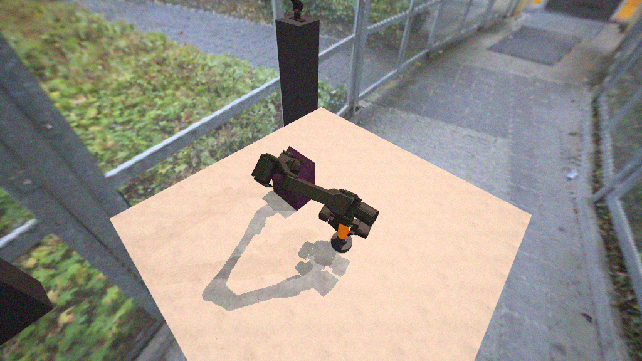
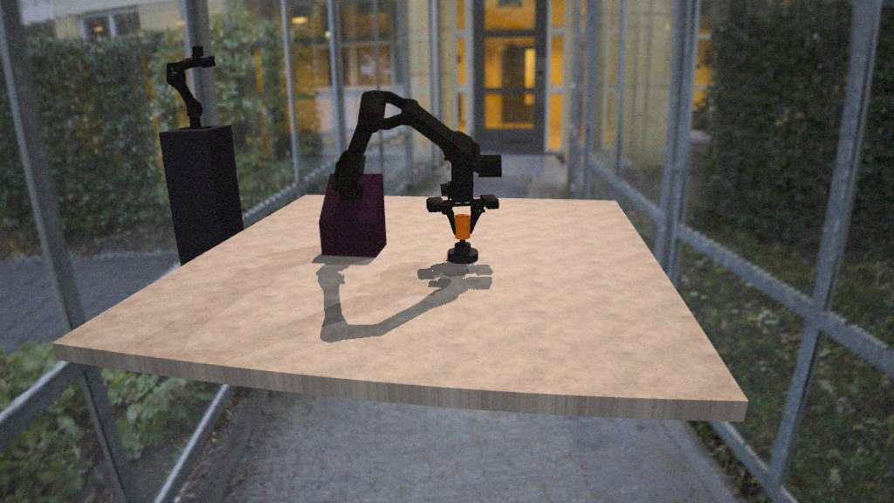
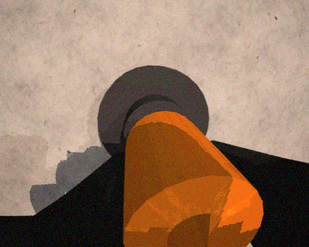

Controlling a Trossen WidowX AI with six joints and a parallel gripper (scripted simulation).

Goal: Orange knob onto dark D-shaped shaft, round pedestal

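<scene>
Now: the orange knob 20 mm above my gripper tip. From my gripper tip the other things lie so: pedestal (40 mm below).
</scene>
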